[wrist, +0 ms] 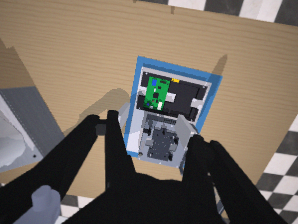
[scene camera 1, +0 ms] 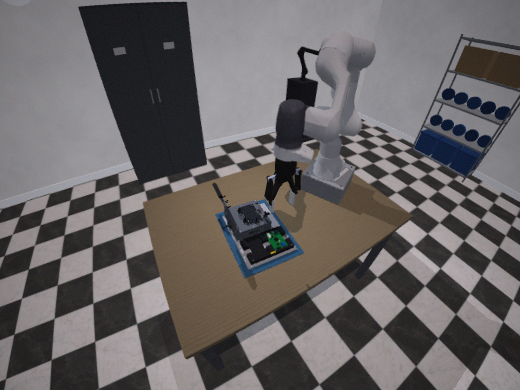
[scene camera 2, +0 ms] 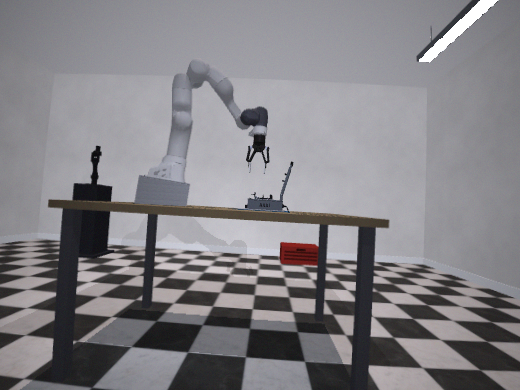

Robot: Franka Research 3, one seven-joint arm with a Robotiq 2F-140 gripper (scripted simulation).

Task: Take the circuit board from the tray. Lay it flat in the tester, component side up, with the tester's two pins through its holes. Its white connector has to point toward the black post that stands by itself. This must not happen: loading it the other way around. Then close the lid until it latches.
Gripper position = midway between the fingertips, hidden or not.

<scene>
In view: the gripper (scene camera 1: 281, 206) and a tester (scene camera 1: 253, 234).
The gripper shows as well in the wrist view (wrist: 153, 115).
</scene>
